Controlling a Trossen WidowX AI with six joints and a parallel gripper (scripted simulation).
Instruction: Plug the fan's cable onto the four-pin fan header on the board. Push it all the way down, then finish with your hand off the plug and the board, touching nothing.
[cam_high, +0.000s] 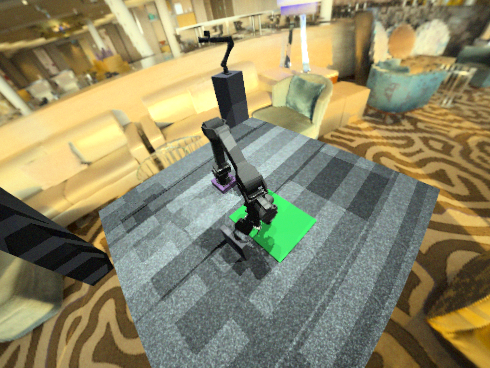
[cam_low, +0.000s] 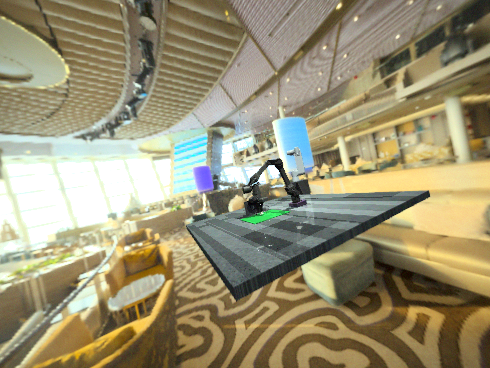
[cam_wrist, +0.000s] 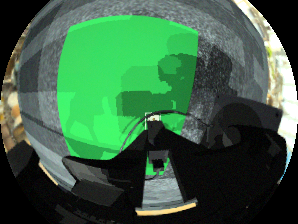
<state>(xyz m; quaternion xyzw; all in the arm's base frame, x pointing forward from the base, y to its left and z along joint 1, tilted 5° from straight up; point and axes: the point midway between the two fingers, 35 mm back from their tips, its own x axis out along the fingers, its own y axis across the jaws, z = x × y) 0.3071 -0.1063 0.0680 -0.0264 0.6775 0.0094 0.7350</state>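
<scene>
Now: the black plug 10 mm behind my gripper tip and 10 mm above it. From my gripper tip the other things lie so: green board: 70 mm to the left, 50 mm below, 20 mm ahead; then fan: 120 mm to the right, 20 mm above, 10 mm behind.
</scene>
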